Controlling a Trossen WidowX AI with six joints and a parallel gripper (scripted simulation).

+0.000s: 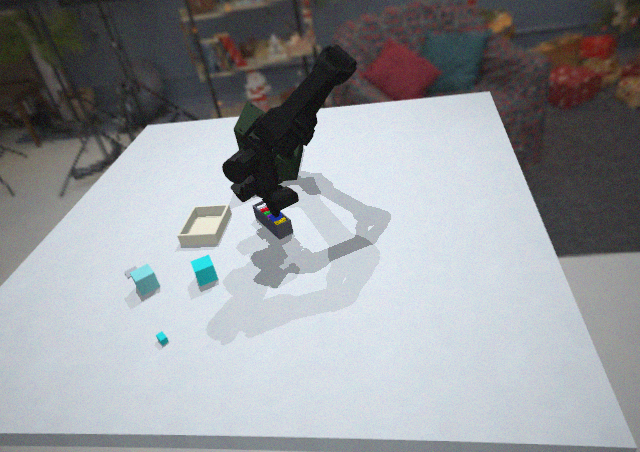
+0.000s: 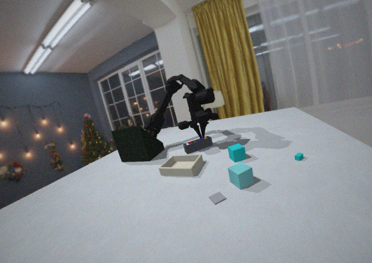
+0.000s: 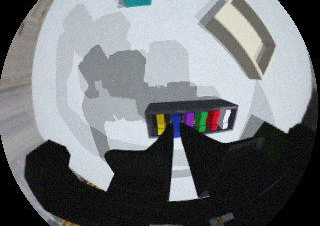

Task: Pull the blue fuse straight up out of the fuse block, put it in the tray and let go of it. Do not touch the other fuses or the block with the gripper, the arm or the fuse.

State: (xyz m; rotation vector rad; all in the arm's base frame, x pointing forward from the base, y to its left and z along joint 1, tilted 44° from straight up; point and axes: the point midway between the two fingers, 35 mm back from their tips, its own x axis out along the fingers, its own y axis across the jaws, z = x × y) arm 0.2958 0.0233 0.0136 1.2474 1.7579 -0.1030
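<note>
Now: the cream tray 200 mm to the right of my gripper tip, 40 mm below it and 20 mm behind it. From my gripper tip the other things lie so: flat grey tile 340 mm to the right, 140 mm ahead, 40 mm below; then teal cube 350 mm ahead, 180 mm to the right, 40 mm below.
</note>
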